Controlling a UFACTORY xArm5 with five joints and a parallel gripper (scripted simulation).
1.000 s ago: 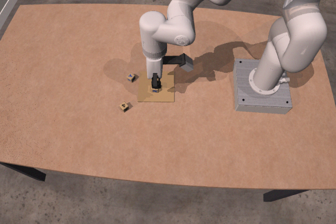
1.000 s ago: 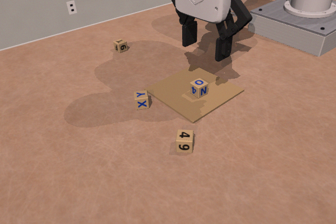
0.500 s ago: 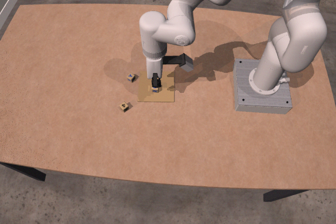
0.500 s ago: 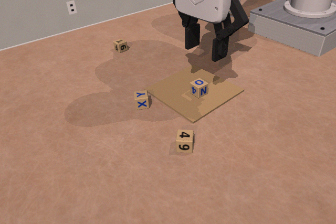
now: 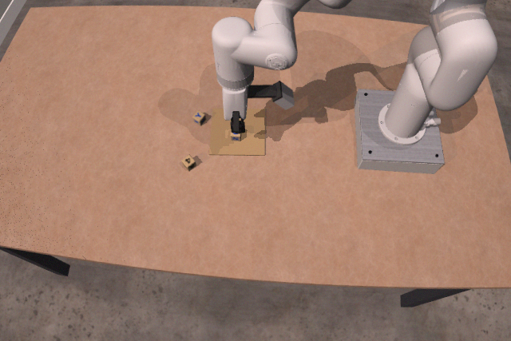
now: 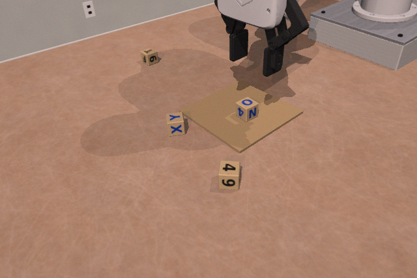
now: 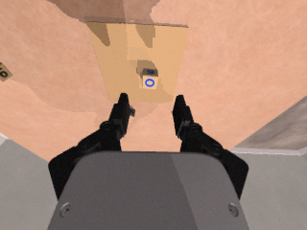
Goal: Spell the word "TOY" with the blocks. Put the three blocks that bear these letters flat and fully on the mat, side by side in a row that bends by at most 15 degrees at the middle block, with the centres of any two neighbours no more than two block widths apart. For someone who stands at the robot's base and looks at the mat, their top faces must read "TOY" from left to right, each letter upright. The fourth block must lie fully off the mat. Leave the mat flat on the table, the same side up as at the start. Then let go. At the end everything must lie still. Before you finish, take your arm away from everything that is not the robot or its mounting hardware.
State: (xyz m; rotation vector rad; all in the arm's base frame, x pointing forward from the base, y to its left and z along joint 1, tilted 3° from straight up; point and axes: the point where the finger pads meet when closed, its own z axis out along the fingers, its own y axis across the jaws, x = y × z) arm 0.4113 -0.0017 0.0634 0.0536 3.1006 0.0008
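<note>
My hand is 10 mm short of the O block and 90 mm above it. Also, from my hand: tan mat: 20 mm to the right, 100 mm below; then T block: 280 mm to the right, 90 mm below.
</note>
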